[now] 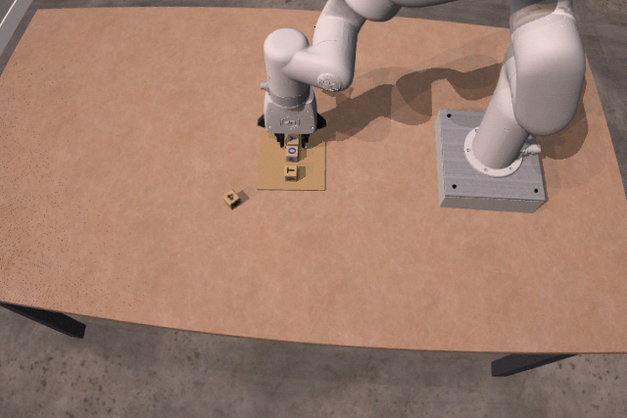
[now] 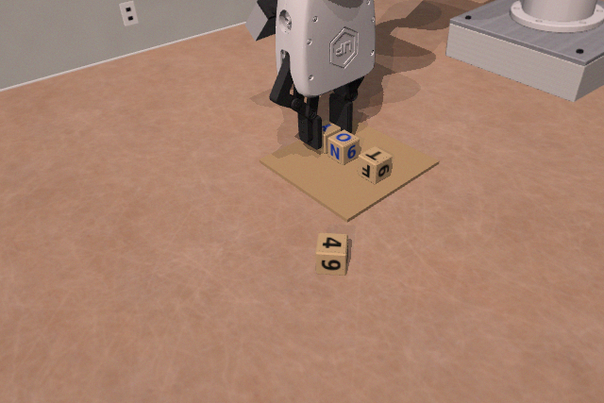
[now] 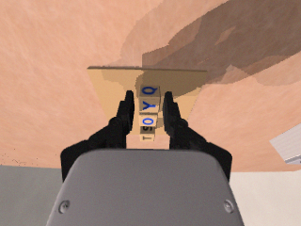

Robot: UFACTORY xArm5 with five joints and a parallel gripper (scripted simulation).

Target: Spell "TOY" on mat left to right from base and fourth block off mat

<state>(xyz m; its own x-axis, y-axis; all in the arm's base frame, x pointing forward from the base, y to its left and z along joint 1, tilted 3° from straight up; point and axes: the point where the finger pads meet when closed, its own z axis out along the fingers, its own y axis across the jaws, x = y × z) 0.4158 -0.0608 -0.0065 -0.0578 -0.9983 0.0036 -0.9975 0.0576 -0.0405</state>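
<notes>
The O block is 30 mm to the left of my hand and 20 mm below it. The rest, counted from my hand: tan mat: 40 mm to the left, 40 mm below; then T block: 80 mm to the left, 20 mm below.
</notes>
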